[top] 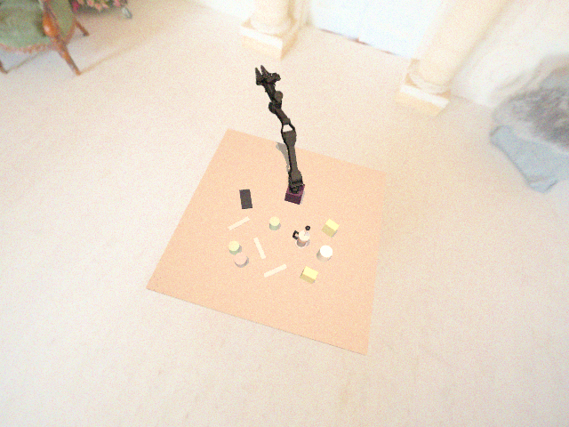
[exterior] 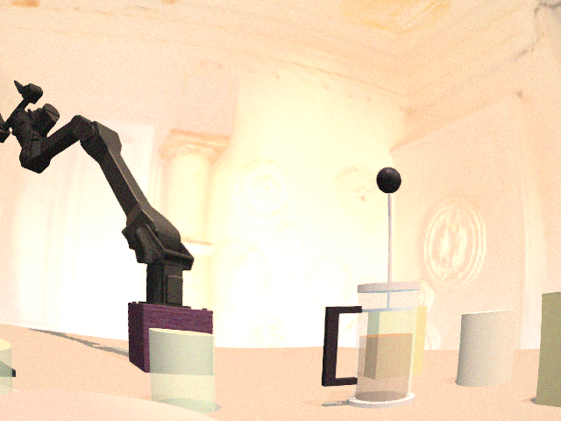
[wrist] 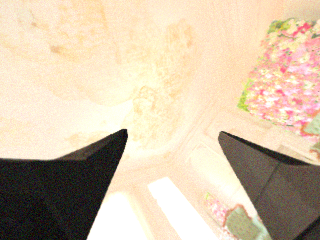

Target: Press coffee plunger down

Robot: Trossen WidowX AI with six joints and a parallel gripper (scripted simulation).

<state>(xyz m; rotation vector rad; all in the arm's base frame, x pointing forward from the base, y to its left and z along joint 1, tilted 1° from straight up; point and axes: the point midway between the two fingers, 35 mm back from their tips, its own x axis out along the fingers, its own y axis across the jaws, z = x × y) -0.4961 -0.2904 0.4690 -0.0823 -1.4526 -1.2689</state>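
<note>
Now: the coffee press 85 cm ahead of my gripper tip, 37 cm to the left of it and 47 cm below it. From my gripper tip the other things lie so: white cylinder (93 cm ahead, 53 cm to the left, 54 cm below); black slab (57 cm ahead, 1 cm to the right, 59 cm below).
</note>
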